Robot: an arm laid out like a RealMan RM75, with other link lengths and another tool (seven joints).
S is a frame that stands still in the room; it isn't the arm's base.
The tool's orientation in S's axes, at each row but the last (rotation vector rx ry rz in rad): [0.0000, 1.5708, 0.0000]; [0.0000, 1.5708, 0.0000]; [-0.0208, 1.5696, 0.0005]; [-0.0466, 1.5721, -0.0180]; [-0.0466, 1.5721, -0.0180]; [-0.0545, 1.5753, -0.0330]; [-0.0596, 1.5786, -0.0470]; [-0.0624, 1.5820, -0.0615]
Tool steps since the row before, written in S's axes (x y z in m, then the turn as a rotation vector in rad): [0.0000, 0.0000, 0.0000, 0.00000, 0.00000, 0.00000]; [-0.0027, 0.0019, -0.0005, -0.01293, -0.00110, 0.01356]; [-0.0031, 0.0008, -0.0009, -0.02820, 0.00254, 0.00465]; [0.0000, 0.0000, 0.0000, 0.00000, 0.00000, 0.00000]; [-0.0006, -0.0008, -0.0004, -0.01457, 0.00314, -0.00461]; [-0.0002, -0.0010, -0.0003, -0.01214, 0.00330, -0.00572]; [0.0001, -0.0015, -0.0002, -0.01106, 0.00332, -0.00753]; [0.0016, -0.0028, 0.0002, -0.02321, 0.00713, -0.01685]
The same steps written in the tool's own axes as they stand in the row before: [0.0000, 0.0000, 0.0000, 0.00000, 0.00000, 0.00000]; [0.0005, 0.0019, -0.0027, -0.01356, -0.00110, -0.01293]; [0.0009, 0.0009, -0.0031, -0.00472, 0.00286, -0.02816]; [0.0000, 0.0000, 0.0000, 0.00000, 0.00000, 0.00000]; [0.0004, -0.0008, -0.0006, 0.00449, 0.00359, -0.01450]; [0.0004, -0.0010, -0.0002, 0.00558, 0.00378, -0.01206]; [0.0003, -0.0015, 0.0001, 0.00738, 0.00391, -0.01097]; [0.0000, -0.0028, 0.0016, 0.01652, 0.00846, -0.02300]
